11 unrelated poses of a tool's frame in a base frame.
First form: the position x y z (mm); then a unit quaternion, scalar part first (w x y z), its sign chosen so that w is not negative.
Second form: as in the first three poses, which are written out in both.
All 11 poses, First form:
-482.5, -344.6, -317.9, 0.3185, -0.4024, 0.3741, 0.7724
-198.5, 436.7, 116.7, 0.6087, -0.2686, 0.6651, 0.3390
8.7, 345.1, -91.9, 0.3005, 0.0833, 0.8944, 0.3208
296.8, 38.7, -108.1, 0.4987, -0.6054, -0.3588, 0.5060
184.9, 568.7, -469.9, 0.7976, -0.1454, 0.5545, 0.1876
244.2, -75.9, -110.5, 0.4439, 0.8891, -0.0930, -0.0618
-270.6, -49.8, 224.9, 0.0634, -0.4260, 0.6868, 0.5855
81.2, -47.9, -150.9, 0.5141, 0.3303, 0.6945, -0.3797
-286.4, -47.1, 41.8, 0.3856, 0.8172, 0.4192, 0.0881
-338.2, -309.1, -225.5, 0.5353, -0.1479, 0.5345, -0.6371
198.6, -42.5, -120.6, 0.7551, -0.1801, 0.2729, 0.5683
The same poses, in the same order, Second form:
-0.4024, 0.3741, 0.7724, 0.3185, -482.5, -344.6, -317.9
-0.2686, 0.6651, 0.3390, 0.6087, -198.5, 436.7, 116.7
0.0833, 0.8944, 0.3208, 0.3005, 8.7, 345.1, -91.9
-0.6054, -0.3588, 0.5060, 0.4987, 296.8, 38.7, -108.1
-0.1454, 0.5545, 0.1876, 0.7976, 184.9, 568.7, -469.9
0.8891, -0.0930, -0.0618, 0.4439, 244.2, -75.9, -110.5
-0.4260, 0.6868, 0.5855, 0.0634, -270.6, -49.8, 224.9
0.3303, 0.6945, -0.3797, 0.5141, 81.2, -47.9, -150.9
0.8172, 0.4192, 0.0881, 0.3856, -286.4, -47.1, 41.8
-0.1479, 0.5345, -0.6371, 0.5353, -338.2, -309.1, -225.5
-0.1801, 0.2729, 0.5683, 0.7551, 198.6, -42.5, -120.6

